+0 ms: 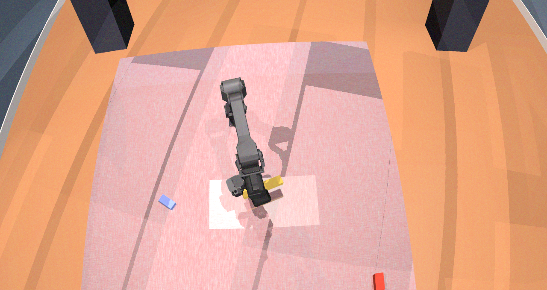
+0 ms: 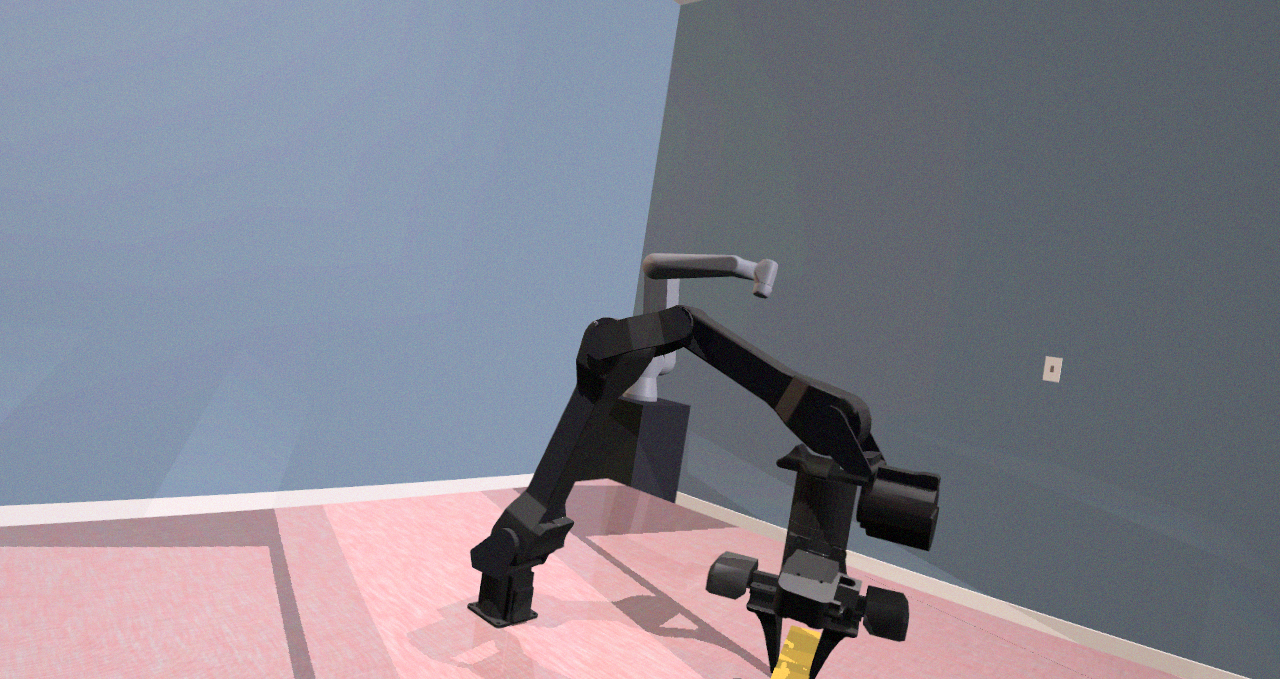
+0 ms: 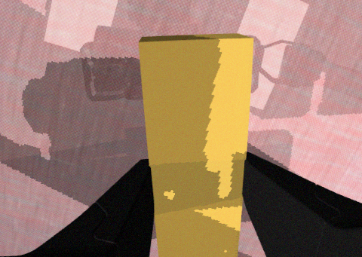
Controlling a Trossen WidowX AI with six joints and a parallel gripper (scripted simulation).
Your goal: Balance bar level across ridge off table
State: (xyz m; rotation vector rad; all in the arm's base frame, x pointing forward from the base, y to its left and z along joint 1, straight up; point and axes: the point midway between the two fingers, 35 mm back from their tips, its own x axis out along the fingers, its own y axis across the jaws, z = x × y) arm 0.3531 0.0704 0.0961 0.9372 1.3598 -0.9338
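The yellow bar lies 10 mm behind my gripper tip and 30 mm to the left of it. Round my gripper tip: ridge: 10 mm behind, 30 mm to the left, 20 mm below; then red block: 390 mm ahead, 430 mm to the left, 50 mm below; then light blue block: 20 mm ahead, 350 mm to the right, 50 mm below.
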